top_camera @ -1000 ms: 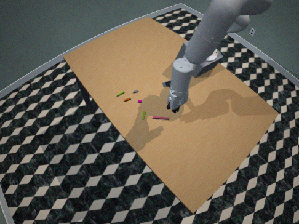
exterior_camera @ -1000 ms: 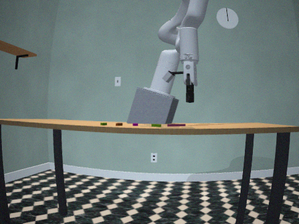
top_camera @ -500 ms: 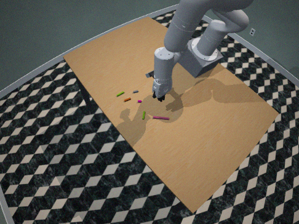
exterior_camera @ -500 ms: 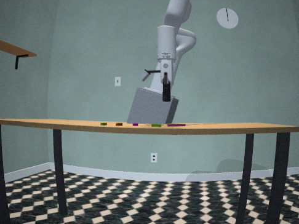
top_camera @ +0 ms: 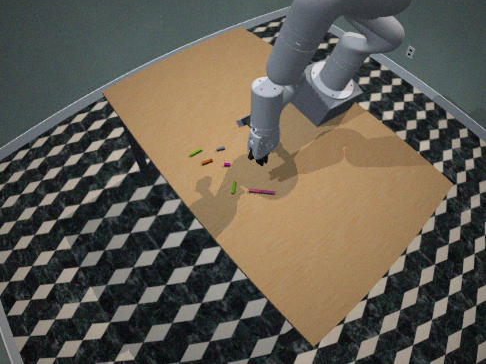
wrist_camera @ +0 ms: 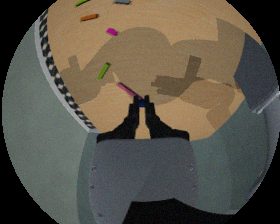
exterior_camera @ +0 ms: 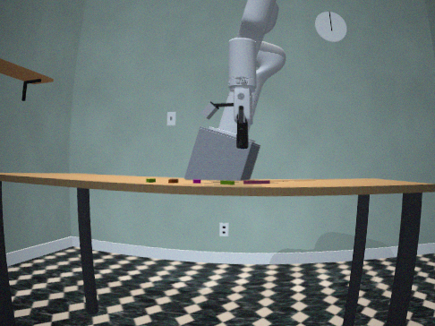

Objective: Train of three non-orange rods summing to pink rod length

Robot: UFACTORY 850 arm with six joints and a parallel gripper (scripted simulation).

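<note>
Right now the pink rod is 120 mm below my hand, 50 mm to the left of it and 30 mm ahead of it. From my hand the other things lie so: magenta rod (120 mm to the right, 120 mm below, 60 mm ahead); blue rod (20 mm below); grey rod (190 mm to the right, 120 mm below, 40 mm ahead).
</note>
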